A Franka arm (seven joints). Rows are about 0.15 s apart.
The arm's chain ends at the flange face. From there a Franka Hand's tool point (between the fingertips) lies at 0.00 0.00 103.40 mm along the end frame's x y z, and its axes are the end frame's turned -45 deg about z.
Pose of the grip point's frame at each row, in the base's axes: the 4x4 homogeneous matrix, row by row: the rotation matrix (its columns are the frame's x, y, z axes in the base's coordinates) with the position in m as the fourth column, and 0 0 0 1 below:
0.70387, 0.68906, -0.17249, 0.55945; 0.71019, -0.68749, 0.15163, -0.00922; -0.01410, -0.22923, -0.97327, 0.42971; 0, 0, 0, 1
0.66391, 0.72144, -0.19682, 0.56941; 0.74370, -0.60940, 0.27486, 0.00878; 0.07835, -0.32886, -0.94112, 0.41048; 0, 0, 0, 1
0.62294, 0.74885, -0.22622, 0.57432; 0.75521, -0.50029, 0.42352, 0.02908; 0.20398, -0.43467, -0.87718, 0.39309; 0, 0, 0, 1
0.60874, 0.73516, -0.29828, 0.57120; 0.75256, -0.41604, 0.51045, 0.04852; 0.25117, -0.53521, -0.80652, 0.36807; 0, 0, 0, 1
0.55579, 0.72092, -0.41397, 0.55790; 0.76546, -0.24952, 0.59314, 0.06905; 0.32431, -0.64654, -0.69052, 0.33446; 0, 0, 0, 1
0.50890, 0.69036, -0.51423, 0.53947; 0.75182, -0.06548, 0.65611, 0.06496; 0.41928, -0.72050, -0.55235, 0.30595; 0, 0, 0, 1
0.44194, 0.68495, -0.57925, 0.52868; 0.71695, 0.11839, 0.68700, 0.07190; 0.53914, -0.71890, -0.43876, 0.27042; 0, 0, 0, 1
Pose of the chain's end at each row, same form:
0.98495, -0.01047, -0.17249, 0.57729; 0.01605, -0.98831, 0.15163, -0.02490; -0.17206, -0.15212, -0.97327, 0.53035; 0, 0, 0, 1
0.97959, 0.04068, -0.19682, 0.58976; 0.09496, -0.95679, 0.27486, -0.01964; -0.17714, -0.28794, -0.94112, 0.50779; 0, 0, 0, 1
0.97000, 0.08903, -0.22622, 0.59771; 0.18026, -0.88777, 0.42352, -0.01471; -0.16312, -0.45159, -0.87718, 0.48379; 0, 0, 0, 1
0.95028, 0.08939, -0.29828, 0.60204; 0.23796, -0.82632, 0.51045, -0.00426; -0.20085, -0.55605, -0.80652, 0.45146; 0, 0, 0, 1
0.90277, 0.11676, -0.41397, 0.60070; 0.36482, -0.71770, 0.59314, 0.00772; -0.22785, -0.68649, -0.69052, 0.40586; 0, 0, 0, 1
0.84800, 0.12831, -0.51423, 0.59264; 0.48532, -0.57792, 0.65611, -0.00288; -0.21299, -0.80595, -0.55235, 0.36306; 0, 0, 0, 1
0.79683, 0.17183, -0.57925, 0.58857; 0.59067, -0.42325, 0.68700, 0.00086; -0.12711, -0.88957, -0.43876, 0.31579; 0, 0, 0, 1

